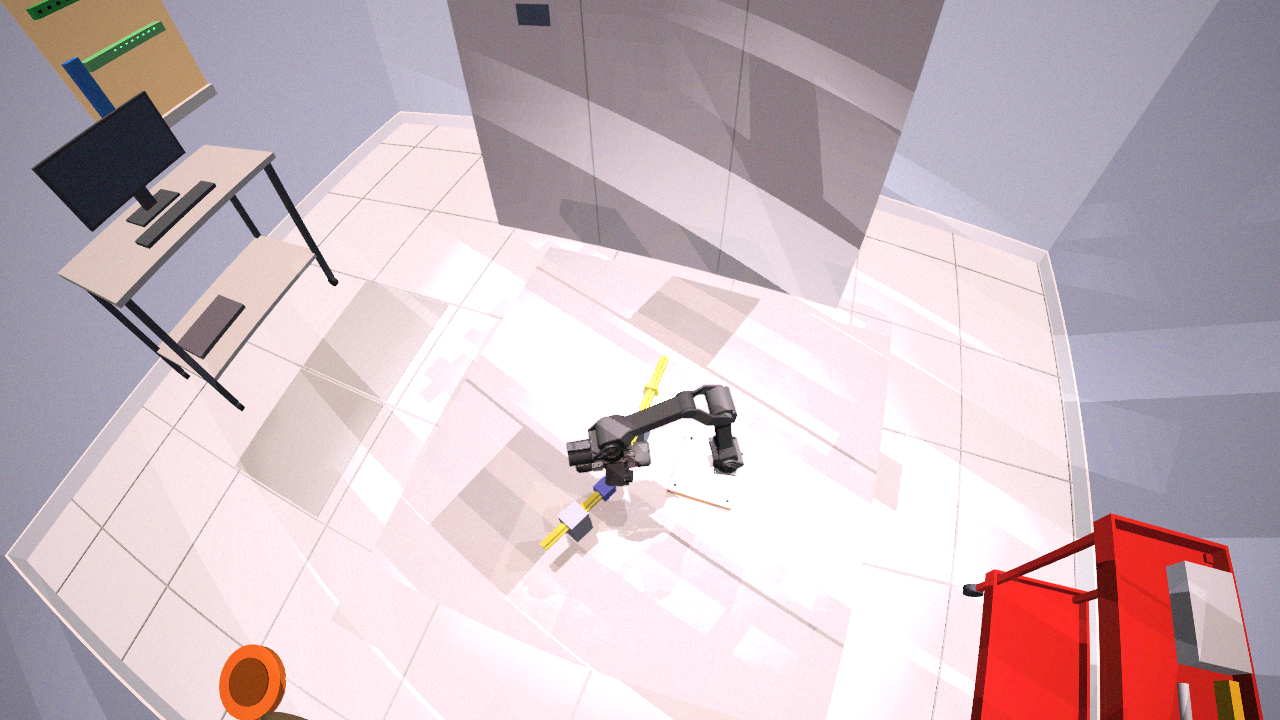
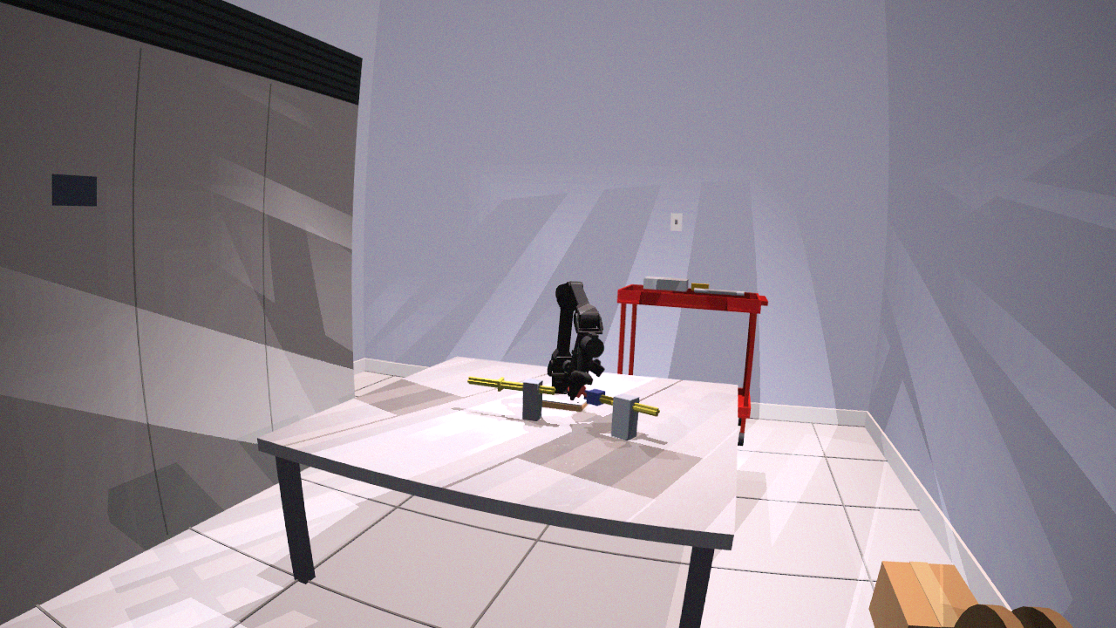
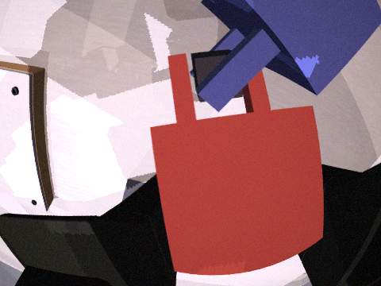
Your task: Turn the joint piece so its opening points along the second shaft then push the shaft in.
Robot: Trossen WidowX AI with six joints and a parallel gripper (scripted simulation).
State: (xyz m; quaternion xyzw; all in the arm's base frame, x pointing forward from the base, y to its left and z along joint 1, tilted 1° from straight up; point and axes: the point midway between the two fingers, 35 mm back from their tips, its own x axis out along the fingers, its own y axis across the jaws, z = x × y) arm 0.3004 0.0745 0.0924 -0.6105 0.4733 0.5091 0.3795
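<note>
Right now my gripper tip is 1 cm past the red square joint piece, 2 cm to the right of it and 3 cm below it.
</note>
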